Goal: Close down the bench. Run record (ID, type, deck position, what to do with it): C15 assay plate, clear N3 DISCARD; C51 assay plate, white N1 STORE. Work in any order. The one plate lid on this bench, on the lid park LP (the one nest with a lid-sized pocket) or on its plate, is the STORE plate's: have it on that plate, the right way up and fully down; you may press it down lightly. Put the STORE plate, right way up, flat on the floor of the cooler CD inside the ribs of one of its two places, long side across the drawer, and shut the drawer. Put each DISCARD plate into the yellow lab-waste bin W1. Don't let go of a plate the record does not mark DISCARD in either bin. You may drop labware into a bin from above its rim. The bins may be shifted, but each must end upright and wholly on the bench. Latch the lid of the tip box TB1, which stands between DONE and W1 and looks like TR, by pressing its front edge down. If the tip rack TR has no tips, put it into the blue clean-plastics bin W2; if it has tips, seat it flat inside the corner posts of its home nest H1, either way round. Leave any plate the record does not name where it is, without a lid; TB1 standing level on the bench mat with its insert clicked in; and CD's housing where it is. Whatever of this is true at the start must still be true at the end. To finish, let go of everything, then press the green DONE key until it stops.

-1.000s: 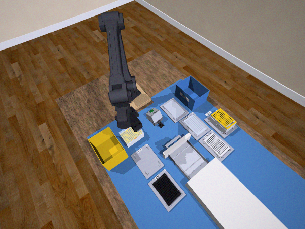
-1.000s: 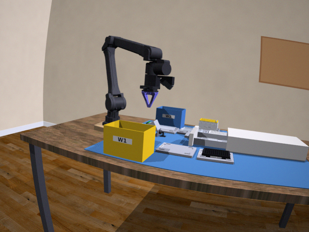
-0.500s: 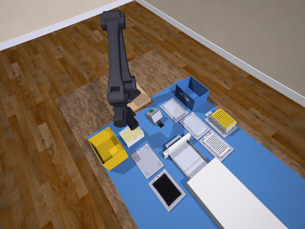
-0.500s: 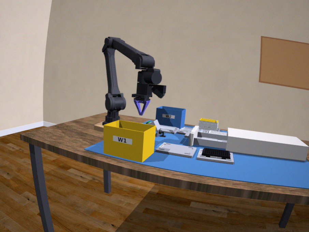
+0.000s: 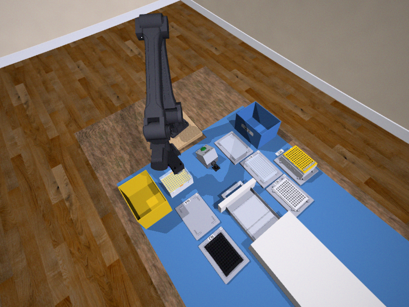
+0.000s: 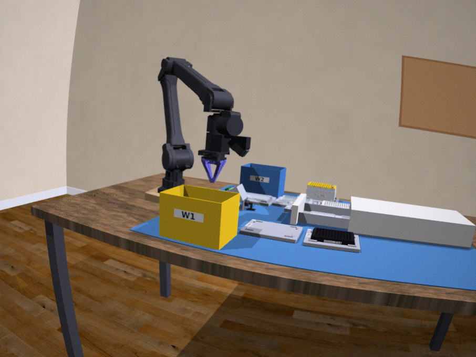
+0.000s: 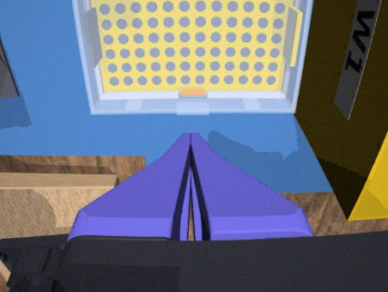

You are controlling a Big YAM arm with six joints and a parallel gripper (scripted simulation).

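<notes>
Right now the tip box lid is 3 cm ahead of my hand, 1 cm to the right of it and 7 cm below it. Also, from my hand: nest N4: 20 cm ahead, 5 cm to the right, 12 cm below; green DONE key: 1 cm ahead, 19 cm to the left, 6 cm below; yellow bin W1: 1 cm ahead, 16 cm to the right, 9 cm below.
</notes>
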